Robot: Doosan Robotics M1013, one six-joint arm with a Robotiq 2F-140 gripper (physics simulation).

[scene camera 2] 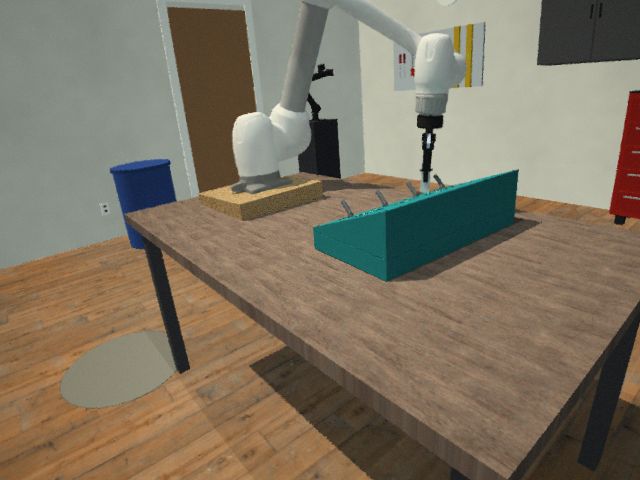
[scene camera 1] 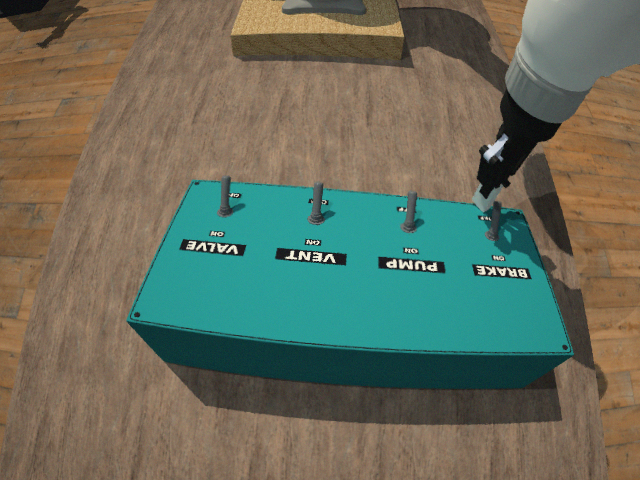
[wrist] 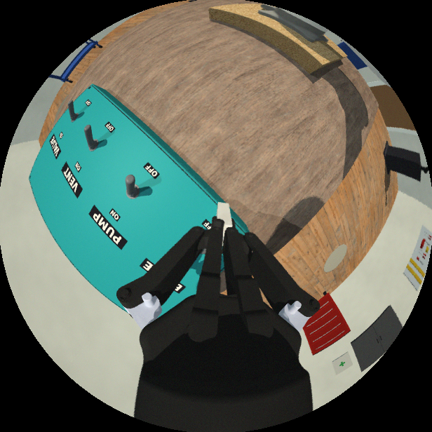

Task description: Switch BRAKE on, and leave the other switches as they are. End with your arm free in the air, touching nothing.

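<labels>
I can see my gripper in the wrist view (221, 211), and it shows in scene camera 1 and in scene camera 2 too. On my gripper, (scene camera 2: 431, 148) and (scene camera 1: 495, 167) are the same spot.
</labels>
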